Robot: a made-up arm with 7 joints. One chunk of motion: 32 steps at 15 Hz.
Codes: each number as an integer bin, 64 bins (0 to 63) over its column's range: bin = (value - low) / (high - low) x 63, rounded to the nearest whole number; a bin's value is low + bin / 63 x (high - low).
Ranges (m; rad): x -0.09..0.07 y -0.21..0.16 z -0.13..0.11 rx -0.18..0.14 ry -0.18..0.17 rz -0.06..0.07
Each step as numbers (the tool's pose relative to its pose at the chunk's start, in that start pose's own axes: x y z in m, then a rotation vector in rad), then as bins.
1 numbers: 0.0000 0.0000 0.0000 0.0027 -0.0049 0.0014
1 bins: 35 36 34 36 32 30
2 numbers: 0.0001 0.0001 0.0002 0.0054 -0.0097 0.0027
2 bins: 35 36 34 37 31 30
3 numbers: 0.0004 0.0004 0.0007 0.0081 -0.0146 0.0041
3 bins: 36 36 34 37 30 31
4 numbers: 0.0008 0.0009 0.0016 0.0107 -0.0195 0.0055
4 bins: 36 36 35 38 29 32
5 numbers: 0.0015 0.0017 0.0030 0.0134 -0.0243 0.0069
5 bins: 36 36 35 38 28 32
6 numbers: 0.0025 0.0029 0.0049 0.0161 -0.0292 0.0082
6 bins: 36 36 35 39 27 33
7 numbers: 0.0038 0.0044 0.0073 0.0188 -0.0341 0.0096
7 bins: 37 37 36 39 26 34
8 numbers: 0.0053 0.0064 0.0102 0.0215 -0.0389 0.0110
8 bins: 38 37 37 40 25 34
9 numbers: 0.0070 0.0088 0.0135 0.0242 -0.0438 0.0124
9 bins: 38 37 38 40 25 35
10 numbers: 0.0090 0.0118 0.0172 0.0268 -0.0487 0.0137
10 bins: 39 38 39 41 24 36
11 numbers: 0.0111 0.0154 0.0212 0.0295 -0.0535 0.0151
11 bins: 40 38 40 41 23 36
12 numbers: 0.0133 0.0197 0.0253 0.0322 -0.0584 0.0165
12 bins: 41 39 41 42 22 37
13 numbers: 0.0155 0.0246 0.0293 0.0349 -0.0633 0.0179
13 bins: 42 40 42 42 21 38
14 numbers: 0.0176 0.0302 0.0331 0.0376 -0.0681 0.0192
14 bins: 42 41 43 43 20 38
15 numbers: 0.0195 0.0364 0.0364 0.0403 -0.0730 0.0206
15 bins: 43 42 44 43 19 39
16 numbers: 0.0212 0.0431 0.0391 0.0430 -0.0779 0.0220
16 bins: 44 43 44 44 18 40
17 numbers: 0.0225 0.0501 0.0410 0.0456 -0.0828 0.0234
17 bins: 44 44 45 44 17 40
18 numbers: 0.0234 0.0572 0.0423 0.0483 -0.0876 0.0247
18 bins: 45 45 45 45 17 41
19 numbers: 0.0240 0.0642 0.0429 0.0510 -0.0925 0.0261
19 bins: 45 47 45 45 16 42
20 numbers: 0.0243 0.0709 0.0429 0.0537 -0.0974 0.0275
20 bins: 45 48 45 46 15 42
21 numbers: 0.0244 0.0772 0.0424 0.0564 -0.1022 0.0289
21 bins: 45 49 45 47 14 43
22 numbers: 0.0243 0.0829 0.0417 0.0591 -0.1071 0.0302
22 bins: 45 50 45 47 13 44
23 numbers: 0.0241 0.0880 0.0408 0.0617 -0.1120 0.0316
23 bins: 45 51 45 48 12 44
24 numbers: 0.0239 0.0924 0.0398 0.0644 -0.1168 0.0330
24 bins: 45 51 45 48 11 45
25 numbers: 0.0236 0.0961 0.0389 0.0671 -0.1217 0.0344
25 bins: 45 52 44 49 10 46
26 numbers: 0.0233 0.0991 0.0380 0.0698 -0.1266 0.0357
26 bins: 45 53 44 49 10 46
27 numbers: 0.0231 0.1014 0.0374 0.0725 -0.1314 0.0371
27 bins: 45 53 44 50 9 47
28 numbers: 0.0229 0.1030 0.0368 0.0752 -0.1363 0.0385
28 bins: 44 53 44 50 8 48
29 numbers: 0.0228 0.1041 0.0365 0.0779 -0.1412 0.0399
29 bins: 44 53 44 51 7 48
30 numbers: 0.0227 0.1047 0.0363 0.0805 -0.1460 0.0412
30 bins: 44 54 44 51 6 49
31 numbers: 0.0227 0.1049 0.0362 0.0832 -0.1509 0.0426
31 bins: 44 54 44 52 5 50
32 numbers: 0.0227 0.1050 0.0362 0.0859 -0.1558 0.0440
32 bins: 44 54 44 52 4 50
